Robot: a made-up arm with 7 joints. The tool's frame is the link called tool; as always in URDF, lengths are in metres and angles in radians. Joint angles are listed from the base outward. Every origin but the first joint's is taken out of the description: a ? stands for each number. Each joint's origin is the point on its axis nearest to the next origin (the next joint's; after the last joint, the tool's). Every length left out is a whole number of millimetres.
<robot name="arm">
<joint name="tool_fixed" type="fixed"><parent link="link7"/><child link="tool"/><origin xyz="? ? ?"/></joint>
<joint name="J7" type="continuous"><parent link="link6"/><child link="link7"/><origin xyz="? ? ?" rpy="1.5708 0.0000 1.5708"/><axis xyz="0 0 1"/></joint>
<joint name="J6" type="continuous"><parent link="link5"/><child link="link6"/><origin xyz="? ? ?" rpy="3.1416 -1.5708 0.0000"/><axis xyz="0 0 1"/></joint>
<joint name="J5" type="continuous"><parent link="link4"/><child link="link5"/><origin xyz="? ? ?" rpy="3.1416 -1.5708 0.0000"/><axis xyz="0 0 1"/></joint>
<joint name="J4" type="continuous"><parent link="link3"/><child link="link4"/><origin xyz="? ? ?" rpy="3.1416 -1.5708 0.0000"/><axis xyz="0 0 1"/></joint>
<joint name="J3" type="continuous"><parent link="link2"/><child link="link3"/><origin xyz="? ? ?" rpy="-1.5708 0.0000 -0.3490"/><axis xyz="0 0 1"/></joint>
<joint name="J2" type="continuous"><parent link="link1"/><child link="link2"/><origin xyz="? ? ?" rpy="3.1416 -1.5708 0.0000"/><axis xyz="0 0 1"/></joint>
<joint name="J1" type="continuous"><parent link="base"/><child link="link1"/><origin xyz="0.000 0.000 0.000" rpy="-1.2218 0.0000 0.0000"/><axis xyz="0 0 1"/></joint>
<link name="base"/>
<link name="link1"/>
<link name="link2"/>
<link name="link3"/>
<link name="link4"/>
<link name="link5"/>
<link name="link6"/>
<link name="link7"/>
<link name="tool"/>
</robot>
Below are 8 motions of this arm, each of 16 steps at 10 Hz.
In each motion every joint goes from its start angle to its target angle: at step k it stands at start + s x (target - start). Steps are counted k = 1, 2, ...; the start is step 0. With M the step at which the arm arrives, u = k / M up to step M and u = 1 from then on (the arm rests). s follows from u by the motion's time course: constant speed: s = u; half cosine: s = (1 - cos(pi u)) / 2; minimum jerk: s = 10 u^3 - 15 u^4 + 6 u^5.
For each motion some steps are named. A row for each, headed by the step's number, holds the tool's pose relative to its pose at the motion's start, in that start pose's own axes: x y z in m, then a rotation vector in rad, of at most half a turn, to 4 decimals.
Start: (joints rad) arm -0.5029 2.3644 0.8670 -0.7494 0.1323 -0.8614 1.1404
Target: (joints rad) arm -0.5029 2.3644 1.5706 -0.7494 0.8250 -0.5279 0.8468
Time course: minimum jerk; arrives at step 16
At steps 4, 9, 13, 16:
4: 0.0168 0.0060 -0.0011 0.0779 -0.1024 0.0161
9: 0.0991 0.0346 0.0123 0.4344 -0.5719 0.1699
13: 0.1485 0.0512 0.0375 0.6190 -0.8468 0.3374
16: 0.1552 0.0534 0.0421 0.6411 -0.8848 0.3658

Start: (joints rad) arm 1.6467 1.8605 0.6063 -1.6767 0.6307 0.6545 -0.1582
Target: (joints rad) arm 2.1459 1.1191 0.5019 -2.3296 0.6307 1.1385 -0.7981
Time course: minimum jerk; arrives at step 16
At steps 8, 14, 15, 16:
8: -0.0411 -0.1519 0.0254 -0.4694 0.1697 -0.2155
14: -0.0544 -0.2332 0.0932 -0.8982 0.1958 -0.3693
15: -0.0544 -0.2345 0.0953 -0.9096 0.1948 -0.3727
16: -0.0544 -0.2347 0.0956 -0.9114 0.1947 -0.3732

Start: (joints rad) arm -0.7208 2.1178 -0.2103 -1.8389 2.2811 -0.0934 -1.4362
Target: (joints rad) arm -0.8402 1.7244 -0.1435 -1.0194 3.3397 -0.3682 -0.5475
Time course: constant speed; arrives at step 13
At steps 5, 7, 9, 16:
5: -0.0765 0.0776 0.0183 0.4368 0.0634 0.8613
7: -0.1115 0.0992 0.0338 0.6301 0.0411 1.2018
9: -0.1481 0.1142 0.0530 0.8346 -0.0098 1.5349
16: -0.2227 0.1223 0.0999 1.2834 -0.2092 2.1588

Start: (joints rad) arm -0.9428 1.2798 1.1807 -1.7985 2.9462 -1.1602 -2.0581
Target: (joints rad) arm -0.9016 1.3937 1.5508 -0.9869 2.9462 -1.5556 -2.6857
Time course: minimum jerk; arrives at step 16
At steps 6, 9, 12, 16:
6: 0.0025 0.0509 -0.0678 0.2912 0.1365 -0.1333
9: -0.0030 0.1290 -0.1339 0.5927 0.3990 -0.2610
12: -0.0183 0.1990 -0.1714 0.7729 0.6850 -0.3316
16: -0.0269 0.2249 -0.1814 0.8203 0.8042 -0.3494

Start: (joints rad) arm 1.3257 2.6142 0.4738 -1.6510 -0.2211 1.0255 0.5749
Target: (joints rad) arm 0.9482 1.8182 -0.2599 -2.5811 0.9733 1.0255 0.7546
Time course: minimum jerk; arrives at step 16
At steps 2, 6, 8, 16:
2: -0.0019 -0.0037 0.0034 -0.0270 0.0093 0.0140
6: -0.0169 -0.0522 0.0704 -0.4757 0.1712 0.2658
8: -0.0049 -0.0697 0.1399 -0.8863 0.3110 0.5122
16: 0.0667 0.0081 0.2854 -1.9087 0.4835 1.0108

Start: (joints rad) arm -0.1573 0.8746 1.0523 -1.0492 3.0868 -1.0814 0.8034
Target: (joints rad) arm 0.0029 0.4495 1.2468 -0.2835 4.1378 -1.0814 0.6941
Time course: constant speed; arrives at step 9
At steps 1, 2, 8, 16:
1: 0.0308 -0.0272 -0.0410 -0.0170 -0.1744 0.0554
2: 0.0656 -0.0578 -0.0770 -0.0376 -0.3427 0.1245
8: 0.3263 -0.2835 -0.1556 -0.2458 -1.1442 0.8111
16: 0.3722 -0.3219 -0.1430 -0.2959 -1.2281 0.9668

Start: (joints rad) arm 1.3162 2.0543 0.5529 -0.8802 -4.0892 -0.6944 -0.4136
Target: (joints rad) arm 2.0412 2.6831 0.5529 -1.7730 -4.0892 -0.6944 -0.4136
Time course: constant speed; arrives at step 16
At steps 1, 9, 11, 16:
1: -0.0068 -0.0337 0.0089 -0.0948 0.0259 -0.0028
9: -0.0794 -0.2379 0.2124 -0.8341 0.3644 0.0149
11: -0.0903 -0.2597 0.2906 -1.0089 0.4826 0.0331
16: -0.0779 -0.2534 0.4973 -1.4176 0.8298 0.1091

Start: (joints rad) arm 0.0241 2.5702 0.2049 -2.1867 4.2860 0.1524 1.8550
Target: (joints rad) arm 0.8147 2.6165 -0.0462 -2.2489 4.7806 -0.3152 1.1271
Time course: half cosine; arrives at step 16
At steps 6, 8, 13, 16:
6: 0.0728 -0.0859 -0.0072 -0.3150 -0.1541 0.1149
8: 0.1256 -0.1302 0.0020 -0.5040 -0.2994 0.1739
13: 0.2484 -0.1948 0.0554 -0.8509 -0.7374 0.2939
16: 0.2730 -0.2020 0.0712 -0.9052 -0.8439 0.3205

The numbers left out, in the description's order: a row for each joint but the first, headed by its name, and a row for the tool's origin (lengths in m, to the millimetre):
tool: 0.000 0.000 0.000
J7: 0.000 0.000 0.000
J6: 0.000 0.000 0.000
J5: -0.381 -0.046 0.000
J4: 0.000 -0.020 0.000
J3: -0.062 -0.170 0.000
J2: 0.000 0.000 0.000

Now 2 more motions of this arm.
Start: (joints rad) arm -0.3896 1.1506 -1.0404 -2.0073 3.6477 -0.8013 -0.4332
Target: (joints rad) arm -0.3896 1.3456 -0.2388 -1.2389 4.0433 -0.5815 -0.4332
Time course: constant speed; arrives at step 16
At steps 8, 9, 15, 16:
8: 0.1802 -0.1525 0.0411 -0.3366 -0.2117 0.4058
9: 0.2034 -0.1671 0.0553 -0.3856 -0.2277 0.4605
15: 0.3353 -0.2206 0.1700 -0.7082 -0.2704 0.7952
16: 0.3552 -0.2231 0.1924 -0.7663 -0.2682 0.8513

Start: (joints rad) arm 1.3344 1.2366 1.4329 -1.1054 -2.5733 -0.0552 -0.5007
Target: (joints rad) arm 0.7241 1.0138 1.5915 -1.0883 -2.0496 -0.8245 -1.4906
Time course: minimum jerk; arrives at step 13
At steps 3, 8, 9, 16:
3: 0.0074 -0.0044 0.0028 0.0087 -0.0651 0.0185
8: 0.0684 -0.0047 0.0291 0.3336 -0.2804 0.2014
9: 0.0795 0.0018 0.0345 0.4175 -0.2505 0.2389
16: 0.0944 0.0151 0.0423 0.5322 -0.1626 0.2915

